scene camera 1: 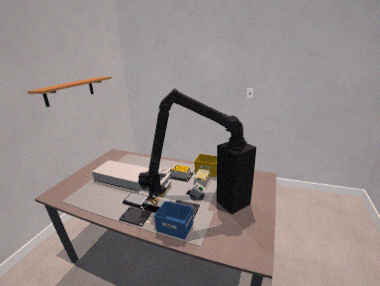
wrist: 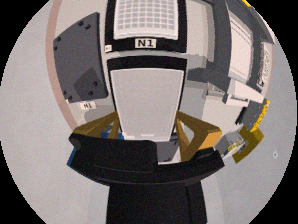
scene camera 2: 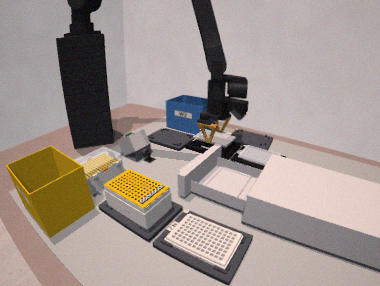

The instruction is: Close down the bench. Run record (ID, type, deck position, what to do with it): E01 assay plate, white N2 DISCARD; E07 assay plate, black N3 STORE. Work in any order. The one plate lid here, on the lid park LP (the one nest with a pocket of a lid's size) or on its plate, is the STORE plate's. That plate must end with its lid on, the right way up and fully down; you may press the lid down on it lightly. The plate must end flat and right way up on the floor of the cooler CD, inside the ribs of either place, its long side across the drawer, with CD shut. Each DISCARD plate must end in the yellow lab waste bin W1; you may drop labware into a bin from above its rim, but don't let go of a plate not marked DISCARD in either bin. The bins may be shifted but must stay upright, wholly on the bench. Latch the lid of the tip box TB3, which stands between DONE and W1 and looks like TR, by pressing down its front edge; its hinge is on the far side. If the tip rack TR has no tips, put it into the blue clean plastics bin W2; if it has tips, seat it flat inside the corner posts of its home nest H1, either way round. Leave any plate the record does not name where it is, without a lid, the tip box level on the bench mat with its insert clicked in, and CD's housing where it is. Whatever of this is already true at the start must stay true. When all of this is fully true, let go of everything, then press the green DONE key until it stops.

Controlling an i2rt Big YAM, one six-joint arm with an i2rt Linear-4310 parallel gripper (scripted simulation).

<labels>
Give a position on a black slab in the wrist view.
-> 143,60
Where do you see a white plate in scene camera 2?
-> At 182,237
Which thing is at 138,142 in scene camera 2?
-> A DONE key block.
</labels>
